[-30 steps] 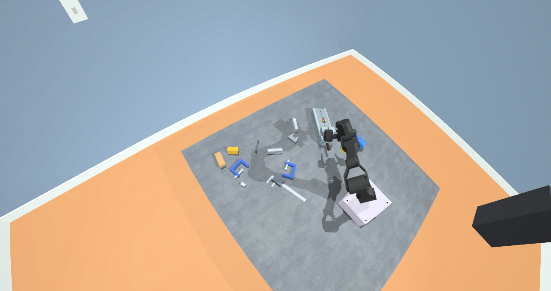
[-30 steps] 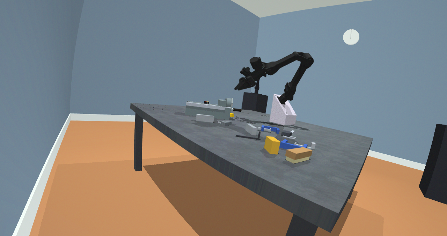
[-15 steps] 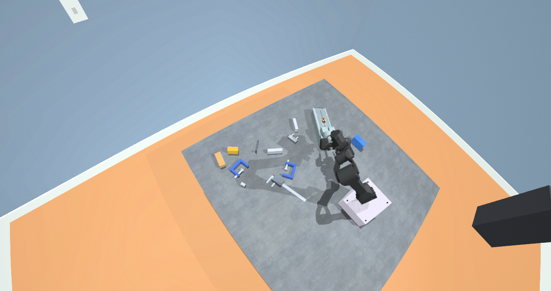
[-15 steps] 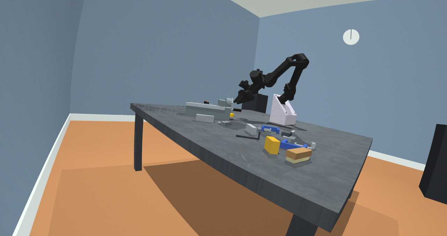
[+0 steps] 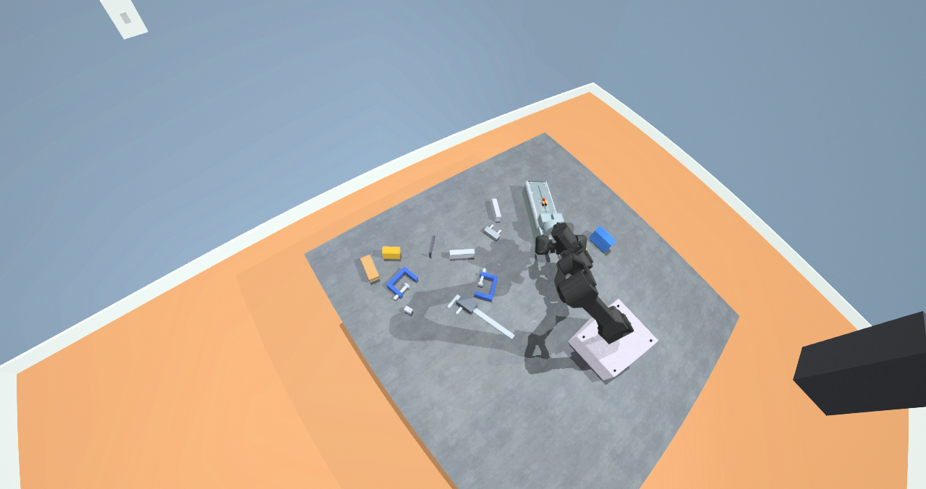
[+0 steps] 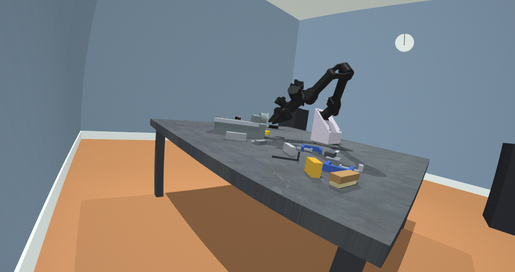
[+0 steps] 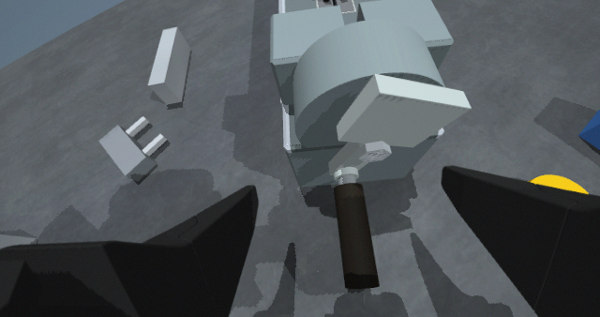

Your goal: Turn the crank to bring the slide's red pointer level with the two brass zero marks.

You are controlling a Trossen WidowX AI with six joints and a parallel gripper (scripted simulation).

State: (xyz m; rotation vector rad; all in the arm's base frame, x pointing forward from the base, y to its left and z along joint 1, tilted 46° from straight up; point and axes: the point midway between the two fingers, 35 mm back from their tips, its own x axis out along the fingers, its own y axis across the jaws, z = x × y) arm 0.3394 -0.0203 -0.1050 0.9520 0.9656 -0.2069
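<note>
Right now the dark handle is 2 cm behind my gripper tip, 1 cm to the left of it and 2 cm below it. Also, from my gripper tip: red pointer (14 cm ahead, 11 cm to the right); yellow round piece (9 cm behind, 12 cm to the right, 7 cm below); pronged grey block (17 cm ahead, 12 cm to the left, 7 cm below).
</note>
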